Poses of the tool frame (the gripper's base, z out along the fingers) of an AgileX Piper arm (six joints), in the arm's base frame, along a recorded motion.
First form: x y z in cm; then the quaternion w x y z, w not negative.
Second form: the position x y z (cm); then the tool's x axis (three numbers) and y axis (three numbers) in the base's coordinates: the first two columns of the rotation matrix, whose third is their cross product. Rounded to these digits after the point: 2 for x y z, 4 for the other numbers.
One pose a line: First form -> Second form
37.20, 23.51, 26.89, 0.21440, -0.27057, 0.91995, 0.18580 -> 37.20, 23.51, 26.89, -0.7617, -0.4181, -0.4950, -0.5775, 0.7845, 0.2258
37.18, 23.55, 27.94, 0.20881, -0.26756, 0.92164, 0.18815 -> 37.18, 23.55, 27.94, -0.7696, -0.4146, -0.4856, -0.5718, 0.7860, 0.2351
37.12, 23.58, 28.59, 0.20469, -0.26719, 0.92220, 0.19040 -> 37.12, 23.58, 28.59, -0.7734, -0.4149, -0.4793, -0.5708, 0.7847, 0.2418
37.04, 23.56, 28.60, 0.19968, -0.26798, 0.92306, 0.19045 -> 37.04, 23.56, 28.60, -0.7766, -0.4187, -0.4707, -0.5708, 0.7838, 0.2446
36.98, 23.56, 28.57, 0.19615, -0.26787, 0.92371, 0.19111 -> 36.98, 23.56, 28.57, -0.7795, -0.4199, -0.4648, -0.5698, 0.7834, 0.2480
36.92, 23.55, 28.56, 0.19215, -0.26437, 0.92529, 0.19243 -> 36.92, 23.55, 28.56, -0.7864, -0.4153, -0.4573, -0.5632, 0.7862, 0.2545
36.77, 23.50, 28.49, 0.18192, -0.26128, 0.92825, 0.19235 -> 36.77, 23.50, 28.49, -0.7973, -0.4151, -0.4382, -0.5550, 0.7895, 0.2620
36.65, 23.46, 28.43, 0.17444, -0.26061, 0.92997, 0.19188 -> 36.65, 23.46, 28.43, -0.8033, -0.4178, -0.4245, -0.5517, 0.7905, 0.2660
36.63, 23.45, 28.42, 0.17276, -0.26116, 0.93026, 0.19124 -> 36.63, 23.45, 28.42, -0.8039, -0.4198, -0.4213, -0.5520, 0.7904, 0.2656
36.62, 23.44, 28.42, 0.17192, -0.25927, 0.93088, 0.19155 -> 36.62, 23.44, 28.42, -0.8064, -0.4168, -0.4194, -0.5486, 0.7922, 0.2675
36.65, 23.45, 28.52, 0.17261, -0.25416, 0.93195, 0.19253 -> 36.65, 23.45, 28.52, -0.8112, -0.4073, -0.4196, -0.5402, 0.7967, 0.2711
